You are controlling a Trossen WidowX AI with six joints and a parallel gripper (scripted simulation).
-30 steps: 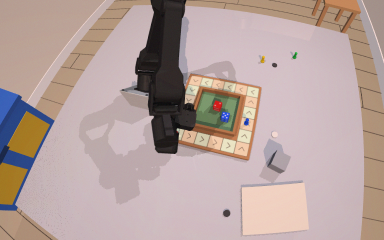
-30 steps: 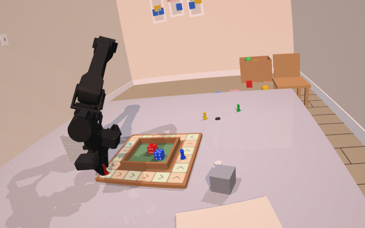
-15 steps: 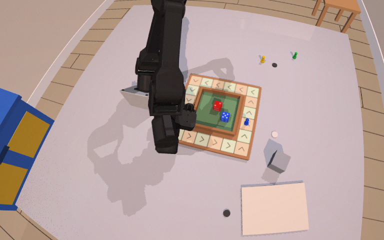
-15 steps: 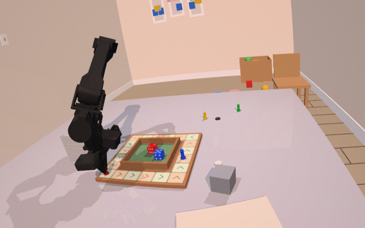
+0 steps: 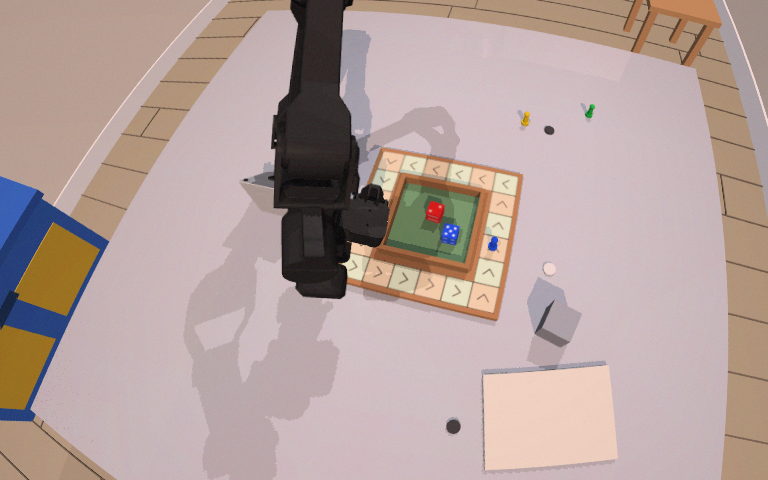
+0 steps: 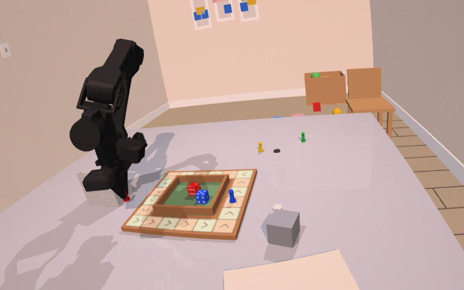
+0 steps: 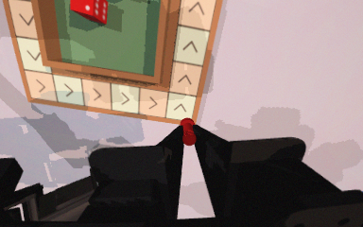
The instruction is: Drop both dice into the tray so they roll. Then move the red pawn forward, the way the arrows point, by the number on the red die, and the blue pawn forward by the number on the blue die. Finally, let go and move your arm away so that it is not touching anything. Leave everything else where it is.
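Now: gripper tip 210 mm short of the blue pawn, 130 mm to the right of it and 60 mm above it. The rest, counted from my gripper tip: red pawn 10 mm above; then pale sheet 390 mm ahead, 110 mm to the right, 80 mm below; then white disc 310 mm ahead, 130 mm to the left, 80 mm below.
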